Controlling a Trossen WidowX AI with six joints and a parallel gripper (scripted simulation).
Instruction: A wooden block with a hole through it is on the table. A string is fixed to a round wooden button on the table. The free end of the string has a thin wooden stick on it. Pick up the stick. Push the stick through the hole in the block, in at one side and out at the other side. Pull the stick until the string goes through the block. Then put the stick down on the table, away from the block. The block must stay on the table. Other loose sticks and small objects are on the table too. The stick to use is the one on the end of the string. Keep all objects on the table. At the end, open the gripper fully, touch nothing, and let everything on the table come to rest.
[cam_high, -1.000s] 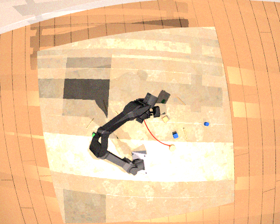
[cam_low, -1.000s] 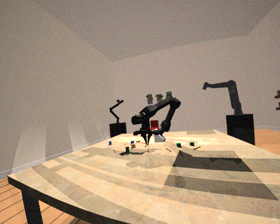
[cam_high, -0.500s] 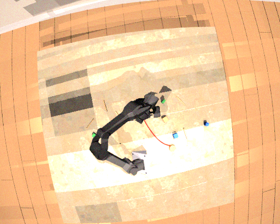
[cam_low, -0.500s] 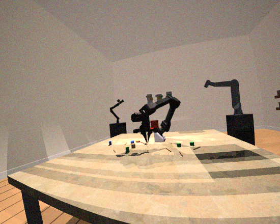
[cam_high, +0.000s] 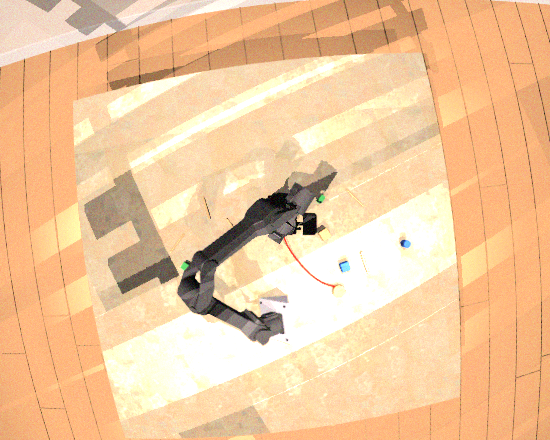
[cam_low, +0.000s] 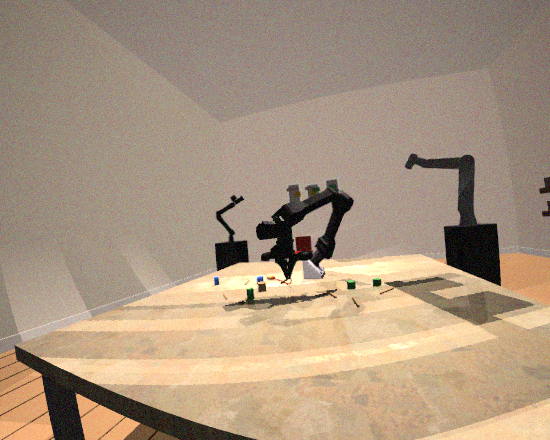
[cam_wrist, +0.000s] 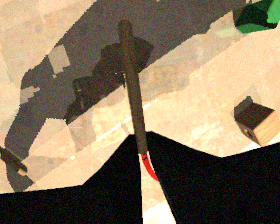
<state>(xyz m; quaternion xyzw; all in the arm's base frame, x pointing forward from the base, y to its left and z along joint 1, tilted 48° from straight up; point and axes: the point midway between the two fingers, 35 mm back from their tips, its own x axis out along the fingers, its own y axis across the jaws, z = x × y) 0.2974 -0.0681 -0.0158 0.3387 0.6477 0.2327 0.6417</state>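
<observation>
My gripper tip is 130 mm to the left of the wooden block, 50 mm past it and 40 mm above it. Also, from my gripper tip: blue cube: 180 mm to the right, 160 mm behind, 40 mm below; round wooden button: 240 mm behind, 150 mm to the right, 50 mm below; thin wooden stick: 10 mm ahead.
</observation>
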